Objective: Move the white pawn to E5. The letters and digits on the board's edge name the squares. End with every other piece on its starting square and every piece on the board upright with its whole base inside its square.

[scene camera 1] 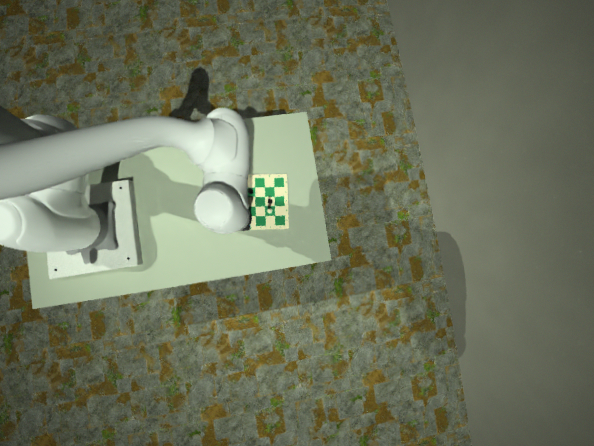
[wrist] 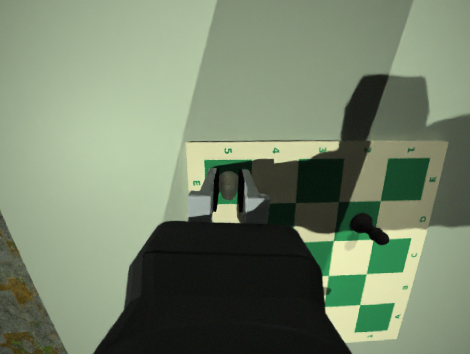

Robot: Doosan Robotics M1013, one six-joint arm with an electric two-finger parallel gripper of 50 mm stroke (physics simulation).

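Places are measured from the arm's base along level axes (x ahead, y left, z up), in centimetres.
Pixels of known places: gripper, fingertip midpoint: (wrist: pixel 228 181); arm's base, link origin: (scene camera 1: pixel 92 227).
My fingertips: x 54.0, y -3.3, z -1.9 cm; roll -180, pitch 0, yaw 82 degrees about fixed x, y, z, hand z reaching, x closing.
Observation:
Ahead of a thing's pixels: the offset from my fingertips to its top centre. Level surfaces: height alone.
My gripper (wrist: pixel 228 181) is shut on the white pawn {dy +0.0, dx +0.1, dz +2.9 cm} (wrist: pixel 228 184), which looks upright in the wrist view. The pawn is over the green E5 square, with green showing above and below it; whether its base touches the board is unclear. The chessboard {dy +7.0, dx +8.4, dz -0.4 cm} (wrist: pixel 300 145) (scene camera 1: pixel 287 200) has its E5 corner at the upper left in the wrist view. In scene camera 1 the arm hides the gripper, the pawn and the board's E5 corner.
A black piece {dy +11.4, dx +5.0, dz +2.8 cm} (wrist: pixel 362 223) (scene camera 1: pixel 251 191) stands on D2. Another black piece {dy +6.7, dx +12.3, dz +2.8 cm} (scene camera 1: pixel 270 201) and a white piece {dy +2.9, dx +11.7, dz +4.0 cm} (scene camera 1: pixel 270 211) stand near the B squares. The arm's wrist (scene camera 1: pixel 220 207) covers the board's left edge. The pale table {dz -1.0 cm} (scene camera 1: pixel 210 255) surrounds the board.

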